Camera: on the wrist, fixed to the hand. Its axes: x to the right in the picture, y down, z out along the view.
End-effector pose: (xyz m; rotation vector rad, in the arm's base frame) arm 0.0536 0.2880 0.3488 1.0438 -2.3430 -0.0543
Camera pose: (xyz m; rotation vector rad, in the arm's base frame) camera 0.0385 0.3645 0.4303 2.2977 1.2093 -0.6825
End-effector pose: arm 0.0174 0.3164 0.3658 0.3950 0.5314 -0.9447
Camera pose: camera 0.0666 0.4051 0.3165 0.4830 -1.0331 1.8385
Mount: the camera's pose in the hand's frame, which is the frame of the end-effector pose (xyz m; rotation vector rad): -0.0058 0.0842 -0.0748 -0.2412 0.7592 -3.0175
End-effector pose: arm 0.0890 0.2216 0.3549 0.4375 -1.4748 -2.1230
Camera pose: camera 0.1526 0.1442 0.4067 -1.6115 -0.6311 0.5990
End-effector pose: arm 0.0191 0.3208 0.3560 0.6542 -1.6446 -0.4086
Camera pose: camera 0.0770 0.3969 0.4157 2.1225 1.3267 -1.7958
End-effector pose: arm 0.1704 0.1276 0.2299 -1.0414 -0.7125 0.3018
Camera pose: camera 0.2241 0.1149 0.1315 0.6191 -0.8143 -2.5684
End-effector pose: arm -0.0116 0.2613 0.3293 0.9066 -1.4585 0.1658
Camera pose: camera -0.0056 0.3660 0.3707 1.5052 1.4373 -1.5692
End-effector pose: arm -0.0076 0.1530 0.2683 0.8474 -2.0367 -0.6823
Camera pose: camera 0.0302 0.1980 0.3646 -2.5140 -1.3383 1.1508
